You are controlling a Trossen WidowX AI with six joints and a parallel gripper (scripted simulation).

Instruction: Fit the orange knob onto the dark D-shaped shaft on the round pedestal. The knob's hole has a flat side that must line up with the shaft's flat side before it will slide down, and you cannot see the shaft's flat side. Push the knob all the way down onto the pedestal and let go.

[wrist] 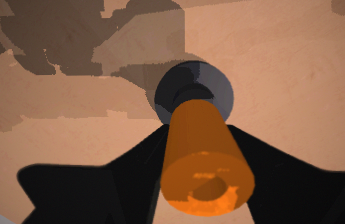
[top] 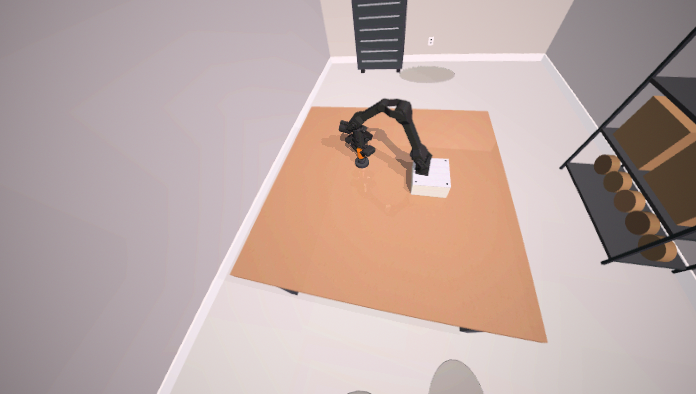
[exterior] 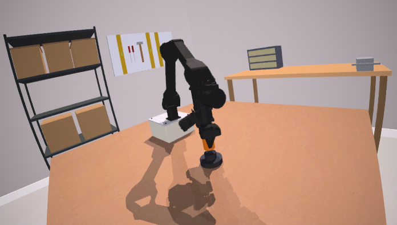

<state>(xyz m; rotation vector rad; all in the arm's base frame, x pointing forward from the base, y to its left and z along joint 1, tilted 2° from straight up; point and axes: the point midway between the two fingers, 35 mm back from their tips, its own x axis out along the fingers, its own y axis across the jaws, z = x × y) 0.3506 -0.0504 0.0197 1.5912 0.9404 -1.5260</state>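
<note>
Now: gripper tip 4 cm above the dark round pedestal. Also, from my gripper tip: orange knob: 2 cm above.
</note>
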